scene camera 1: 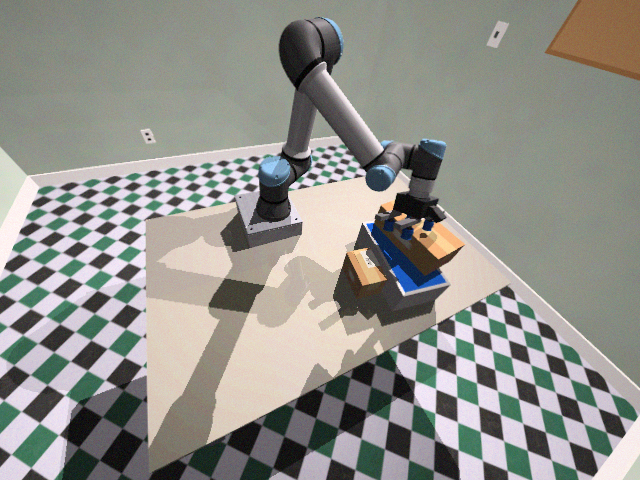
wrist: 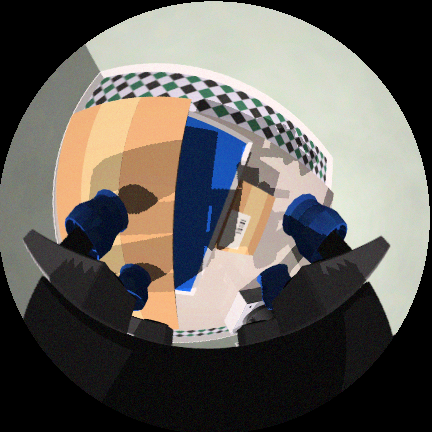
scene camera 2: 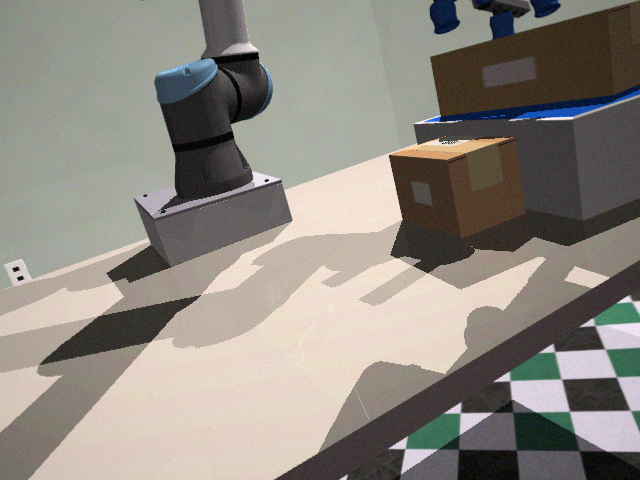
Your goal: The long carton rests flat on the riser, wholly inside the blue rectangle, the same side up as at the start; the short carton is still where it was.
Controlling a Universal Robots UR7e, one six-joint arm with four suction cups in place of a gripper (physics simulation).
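Pixels of known places: hand at its tool point: (scene camera 1: 407,229) (wrist: 204,255) (scene camera 2: 498,18); arm's base at its link origin: (scene camera 1: 273,209) (wrist: 256,315) (scene camera 2: 216,186).
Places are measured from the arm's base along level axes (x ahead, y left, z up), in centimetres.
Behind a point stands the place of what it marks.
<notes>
The long carton (scene camera 1: 439,246) @(z 13.2, x 58.6, y 32.7 cm) (scene camera 2: 558,64) @(z 7.8, x 54.8, y 28.3 cm) (wrist: 145,170) @(z 13.1, x 54.4, y 31.0 cm) lies flat on the grey riser (scene camera 1: 419,301) @(z -6.2, x 66.4, y 24.3 cm) (scene camera 2: 547,165) @(z -2.8, x 58.3, y 15.8 cm), along its far long side. It covers part of the blue rectangle (scene camera 1: 422,283) @(z 2.8, x 63.2, y 24.0 cm) (wrist: 230,157) @(z 2.8, x 58.4, y 19.0 cm) and appears to stick out past the riser's far edge; a wide blue strip shows on the near side. The short carton (scene camera 1: 366,271) @(z 1.1, x 47.7, y 11.5 cm) (scene camera 2: 485,191) @(z -4.4, x 52.7, y 10.6 cm) (wrist: 260,205) @(z 1.1, x 49.2, y 10.6 cm) stands on the table against or close to the riser's near side, label up. My gripper (scene camera 1: 410,227) @(z 15.7, x 48.0, y 26.6 cm) (scene camera 2: 498,18) (wrist: 206,255) @(z 15.7, x 48.0, y 26.6 cm) is open, with no carton held. Two cups hang above the long carton in the wrist view; their contact is not clear in scene camera 2.
The arm's grey base block (scene camera 1: 273,235) @(z -5.1, x 9.6, y -5.8 cm) (scene camera 2: 222,227) @(z -5.8, x 9.6, y -5.7 cm) stands on the table (scene camera 1: 258,351) @(z -9.3, x 46.9, y -32.7 cm) (scene camera 2: 258,408) @(z -9.3, x 56.6, y -28.8 cm), to the left of the cartons. The table's front edge runs near the riser's near end. A wall rises behind the riser.
</notes>
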